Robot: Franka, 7 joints.
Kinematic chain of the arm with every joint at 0, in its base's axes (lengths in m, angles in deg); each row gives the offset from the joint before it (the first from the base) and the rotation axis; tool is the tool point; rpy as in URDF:
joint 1: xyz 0 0 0.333 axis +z
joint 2: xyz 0 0 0 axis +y
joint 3: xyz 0 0 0.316 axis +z
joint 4: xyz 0.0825 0 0 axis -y
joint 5: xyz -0.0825 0 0.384 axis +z
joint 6: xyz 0 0 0 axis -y
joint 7: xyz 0.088 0 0 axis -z
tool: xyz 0 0 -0.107 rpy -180 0 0
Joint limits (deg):
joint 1: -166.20..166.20
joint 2: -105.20..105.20
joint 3: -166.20..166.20
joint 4: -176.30..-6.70
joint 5: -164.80..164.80
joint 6: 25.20..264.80
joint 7: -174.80..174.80
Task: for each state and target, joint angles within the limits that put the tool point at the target. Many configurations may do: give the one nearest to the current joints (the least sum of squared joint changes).
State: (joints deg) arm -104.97 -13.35 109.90 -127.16 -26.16 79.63 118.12
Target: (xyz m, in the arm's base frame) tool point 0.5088 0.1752 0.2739
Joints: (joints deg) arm -105.26 -34.34 127.01 -113.12 -25.45 96.66 118.12
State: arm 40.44 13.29 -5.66 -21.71 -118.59 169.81 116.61
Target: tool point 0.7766 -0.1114 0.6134
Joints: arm -0.78 44.29 -21.99 -40.58 -120.27 161.03 116.61
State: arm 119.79 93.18 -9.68 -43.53 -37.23 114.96 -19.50
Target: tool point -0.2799 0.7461 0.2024
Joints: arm 120.37 71.56 -12.95 -40.79 -37.13 104.82 -19.50
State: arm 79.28 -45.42 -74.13 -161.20 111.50 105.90 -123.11
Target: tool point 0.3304 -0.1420 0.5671
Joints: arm 47.85 -73.19 -66.03 -151.17 110.21 92.09 -123.11
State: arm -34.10 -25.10 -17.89 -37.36 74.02 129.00 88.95
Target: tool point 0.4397 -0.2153 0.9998
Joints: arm -22.92 4.43 -7.79 -50.43 73.68 126.50 88.95
